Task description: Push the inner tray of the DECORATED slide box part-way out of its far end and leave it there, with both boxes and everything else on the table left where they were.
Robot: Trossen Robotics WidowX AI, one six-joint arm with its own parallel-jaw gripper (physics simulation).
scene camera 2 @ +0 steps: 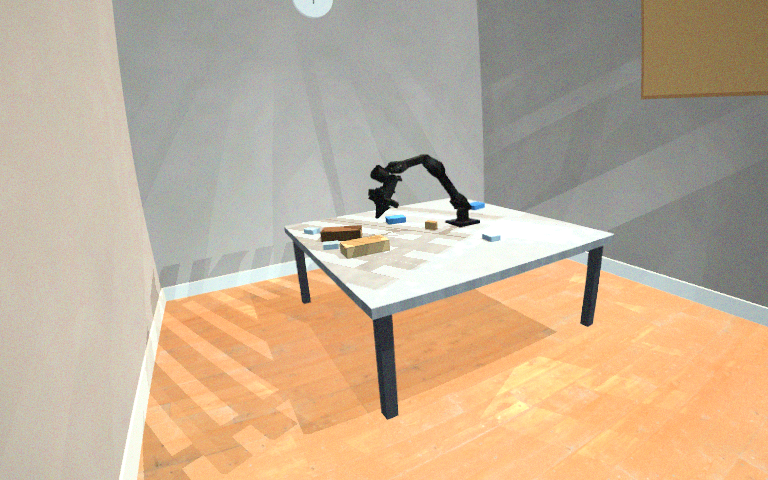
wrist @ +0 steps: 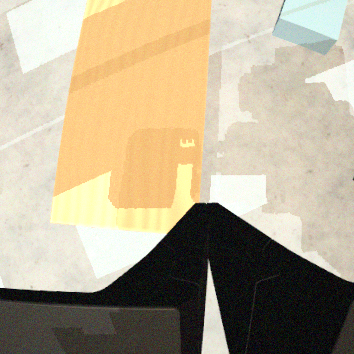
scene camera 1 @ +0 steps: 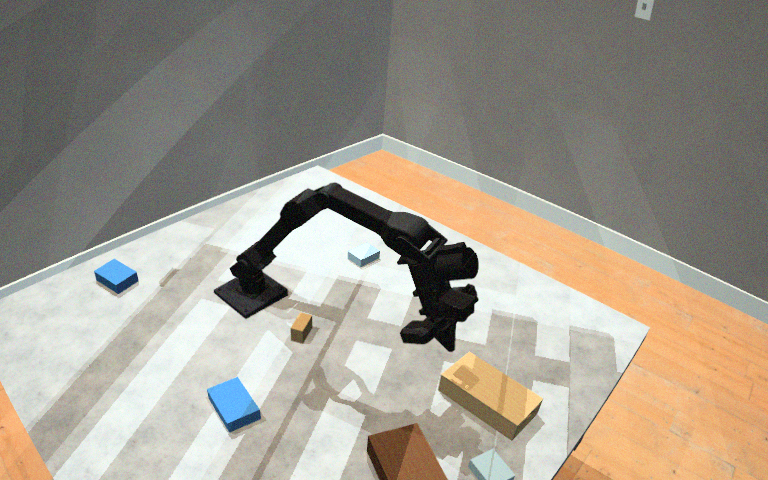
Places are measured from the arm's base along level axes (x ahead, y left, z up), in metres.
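Pixels of known places: gripper, fingertip midpoint: (scene camera 2: 376, 218) (wrist: 205, 214) (scene camera 1: 451, 351); arm's base, origin of the base link: (scene camera 2: 463, 220) (scene camera 1: 252, 288).
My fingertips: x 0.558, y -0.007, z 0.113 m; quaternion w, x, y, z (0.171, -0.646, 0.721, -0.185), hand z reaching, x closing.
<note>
For each thing: its middle in the pictures, then the offset to it from my fingertips.
- light wooden box, body centre: (wrist: 141, 101) (scene camera 1: 489, 394) (scene camera 2: 364, 246) 0.094 m ahead, 0.032 m left, 0.104 m down
- dark brown box, body centre: (scene camera 1: 411, 477) (scene camera 2: 341, 233) 0.061 m ahead, 0.241 m right, 0.104 m down
- small wooden block, body centre: (scene camera 1: 301, 328) (scene camera 2: 431, 225) 0.359 m back, 0.034 m right, 0.109 m down
A light wooden box (scene camera 1: 491, 389) (scene camera 2: 365, 246) (wrist: 140, 105) lies flat on the table, with shadows across its top. A dark brown box (scene camera 1: 404, 452) (scene camera 2: 340, 233) lies apart from it, cut off by the lower edge of scene camera 1's view. I cannot make out a decoration on either box, and no inner tray shows sticking out. My gripper (scene camera 1: 450, 347) (scene camera 2: 378, 215) (wrist: 205, 214) is shut and empty. It hangs above the table by the light box's end nearer the arm base; in the wrist view its tips overlap that end's right corner.
Pale blue blocks lie near the two boxes (scene camera 1: 491, 466) (scene camera 2: 330, 245) (wrist: 312, 22), beyond the brown box (scene camera 2: 310, 230) and beside the arm (scene camera 1: 363, 255) (scene camera 2: 491, 237). Blue blocks (scene camera 1: 233, 404) (scene camera 2: 395, 219) (scene camera 1: 116, 275) (scene camera 2: 477, 205) and a small wooden block (scene camera 1: 301, 327) (scene camera 2: 431, 224) stand farther off.
</note>
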